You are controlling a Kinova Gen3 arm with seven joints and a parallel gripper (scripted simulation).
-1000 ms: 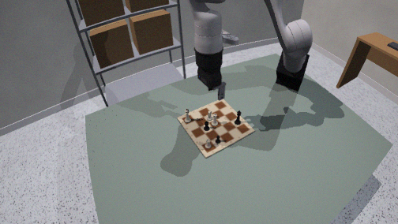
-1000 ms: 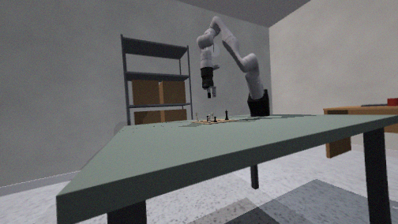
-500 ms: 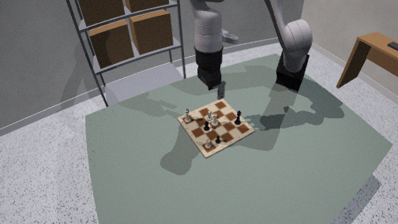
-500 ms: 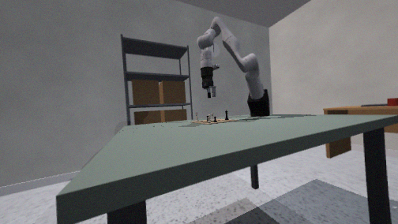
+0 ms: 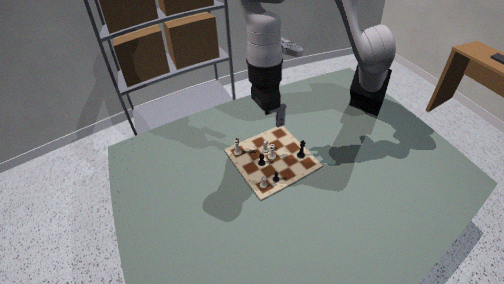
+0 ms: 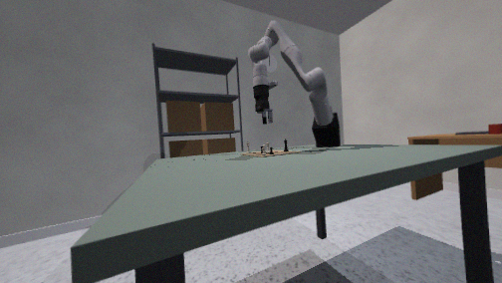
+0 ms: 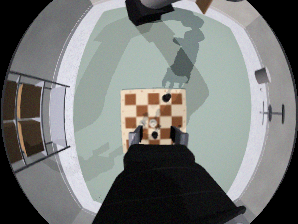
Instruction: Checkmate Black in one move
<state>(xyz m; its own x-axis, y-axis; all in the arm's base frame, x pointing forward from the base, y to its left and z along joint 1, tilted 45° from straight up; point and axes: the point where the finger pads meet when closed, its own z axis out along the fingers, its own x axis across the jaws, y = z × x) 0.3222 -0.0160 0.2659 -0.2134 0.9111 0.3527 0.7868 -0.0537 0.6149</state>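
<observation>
Now: hand 17 cm above the chessboard. Round my hand: tall black piece: 13 cm below, 9 cm behind, 1 cm to the left.
</observation>
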